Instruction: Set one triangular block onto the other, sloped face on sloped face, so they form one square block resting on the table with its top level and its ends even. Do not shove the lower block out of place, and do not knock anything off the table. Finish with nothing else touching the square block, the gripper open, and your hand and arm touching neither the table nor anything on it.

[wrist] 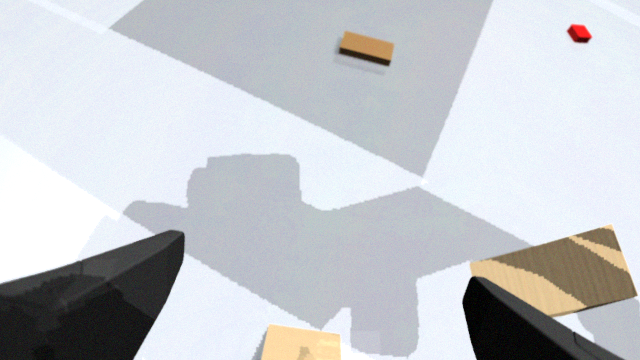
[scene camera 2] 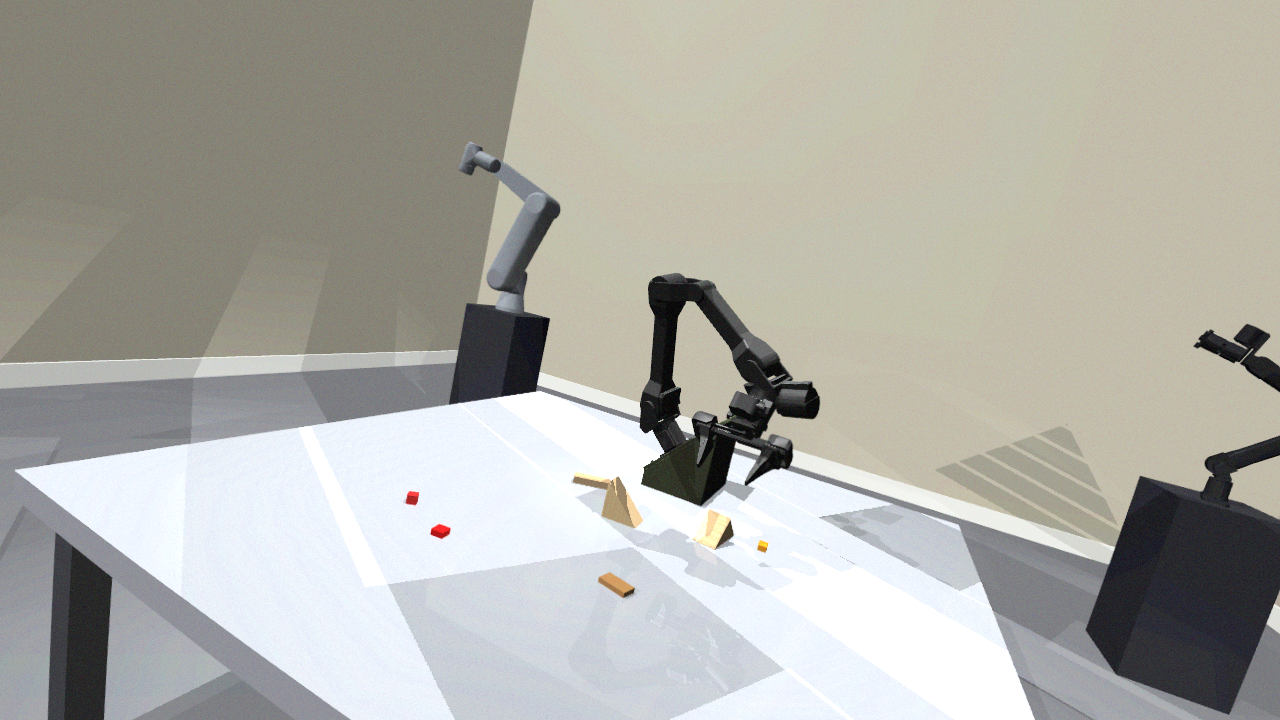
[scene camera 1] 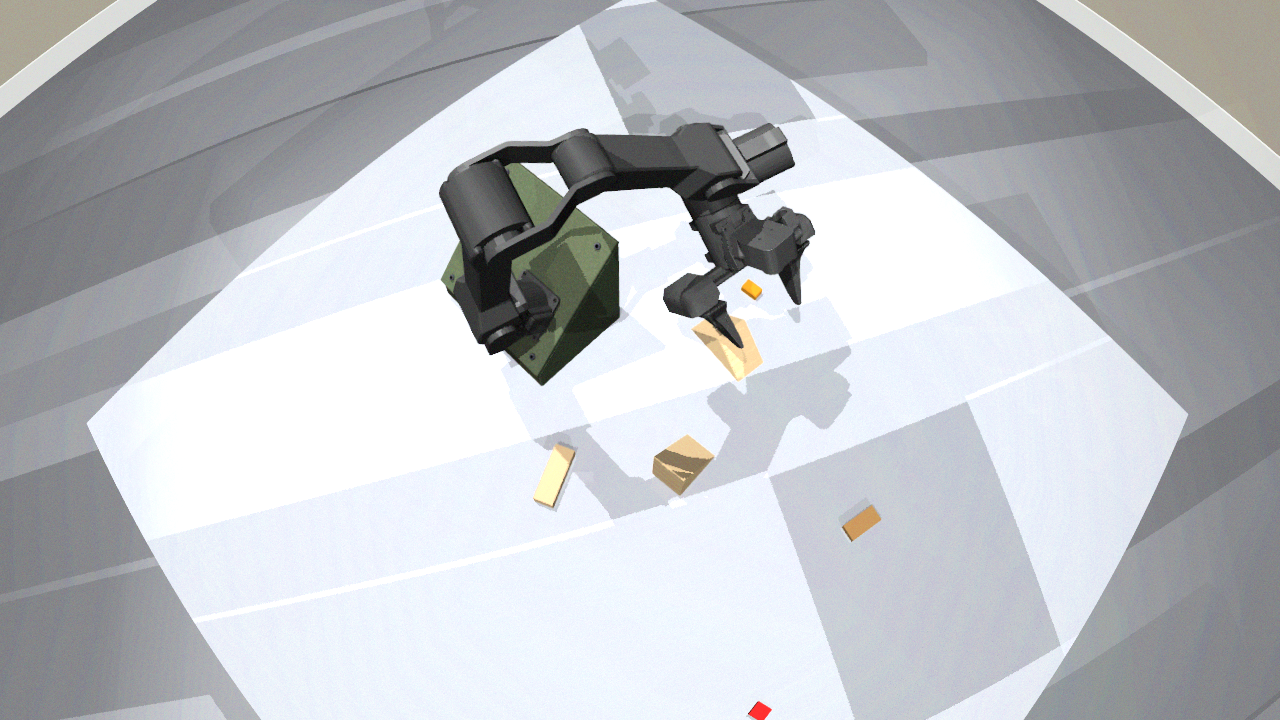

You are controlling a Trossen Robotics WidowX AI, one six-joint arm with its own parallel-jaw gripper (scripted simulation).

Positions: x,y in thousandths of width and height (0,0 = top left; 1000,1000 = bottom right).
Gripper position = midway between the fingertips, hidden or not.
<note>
My gripper (scene camera 1: 602,452) is open, holding nothing. Further things: a triangular block (scene camera 1: 529,648), a thin plank (scene camera 1: 436,651) and a triangular block (scene camera 1: 578,503).
My gripper also shows in the wrist view (wrist: 513,749) and in scene camera 2 (scene camera 2: 563,659). The wrist view does not show the thin plank: it is out of frame.
</note>
